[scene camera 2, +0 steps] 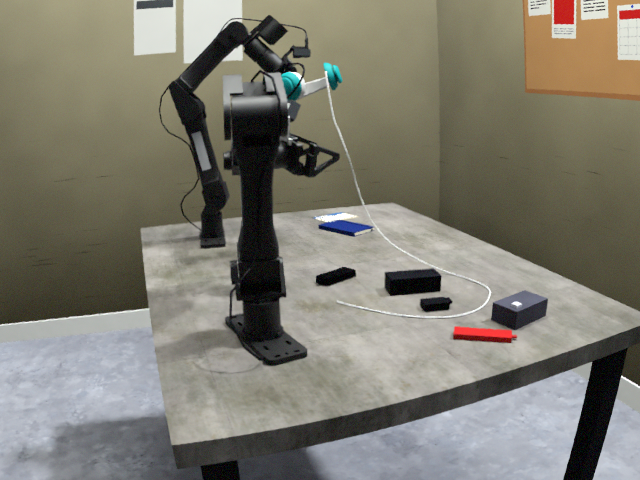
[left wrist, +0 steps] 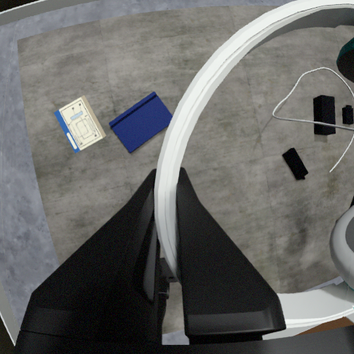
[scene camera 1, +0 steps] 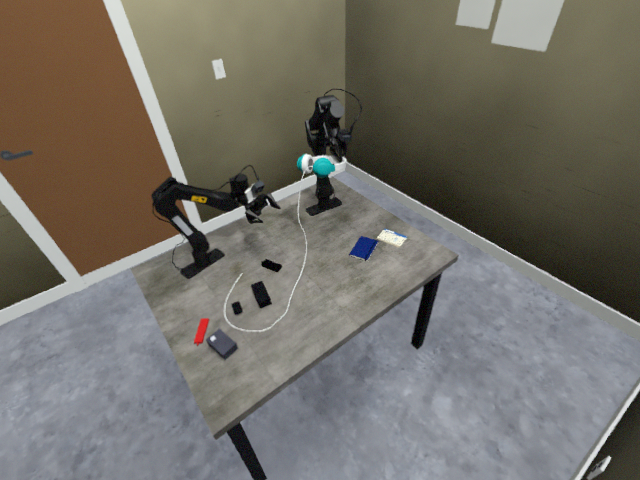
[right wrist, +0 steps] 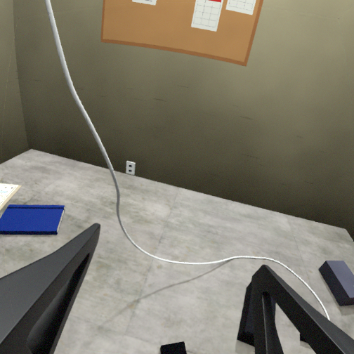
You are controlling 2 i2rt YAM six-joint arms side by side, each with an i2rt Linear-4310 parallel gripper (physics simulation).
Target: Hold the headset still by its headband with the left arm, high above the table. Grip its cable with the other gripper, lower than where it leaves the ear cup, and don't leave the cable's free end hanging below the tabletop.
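Where they show: right gripper, between the fingertips: [scene camera 2: 327, 151] [scene camera 1: 271, 214]; left arm's base, origin of its link: [scene camera 2: 212, 238] [scene camera 1: 324, 207]; right arm's base, origin of its link: [scene camera 2: 263, 338] [scene camera 1: 203, 263].
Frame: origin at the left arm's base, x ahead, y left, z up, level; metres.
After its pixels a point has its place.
Note:
The white and teal headset [scene camera 1: 324, 166] @(x 0.337, y -0.172, z 0.466 m) [scene camera 2: 314, 86] @(x 0.295, y -0.058, z 0.422 m) [left wrist: 172, 150] hangs high above the table [scene camera 1: 361, 294] @(x 0.609, y -0.173, z 0.000 m). My left gripper [left wrist: 169, 175] is shut on its white headband. The white cable [scene camera 1: 306, 248] @(x 0.367, y -0.292, z 0.128 m) [scene camera 2: 347, 155] @(x 0.325, y -0.294, z 0.254 m) [left wrist: 323, 68] [right wrist: 95, 132] runs down from an ear cup and curves across the tabletop. The cable's free end [scene camera 1: 241, 274] @(x 0.238, y -0.561, z 0.003 m) [scene camera 2: 338, 301] @(x 0.237, y -0.560, z 0.003 m) [left wrist: 330, 171] lies on the table. My right gripper [scene camera 1: 269, 214] @(x 0.259, y -0.383, z 0.275 m) [scene camera 2: 336, 156] @(x 0.259, y -0.383, z 0.275 m) [right wrist: 183, 253] is open and empty, lower than the headset. In the right wrist view the cable passes beyond its fingertips, not between them.
A black box [scene camera 1: 261, 293] @(x 0.414, y -0.532, z 0.034 m) [scene camera 2: 412, 282] @(x 0.392, y -0.556, z 0.025 m) and two smaller black things [scene camera 1: 271, 265] @(x 0.270, y -0.428, z 0.015 m) [scene camera 1: 236, 307] @(x 0.412, y -0.641, z 0.015 m) lie near the cable's loop. A red stick [scene camera 1: 201, 331] @(x 0.445, y -0.793, z 0.010 m) and a dark box [scene camera 1: 222, 343] @(x 0.556, y -0.739, z 0.036 m) lie outside it. A blue notebook [scene camera 1: 363, 248] @(x 0.396, y -0.015, z 0.012 m) and a cream booklet [scene camera 1: 391, 237] @(x 0.394, y 0.150, z 0.001 m) lie farther right.

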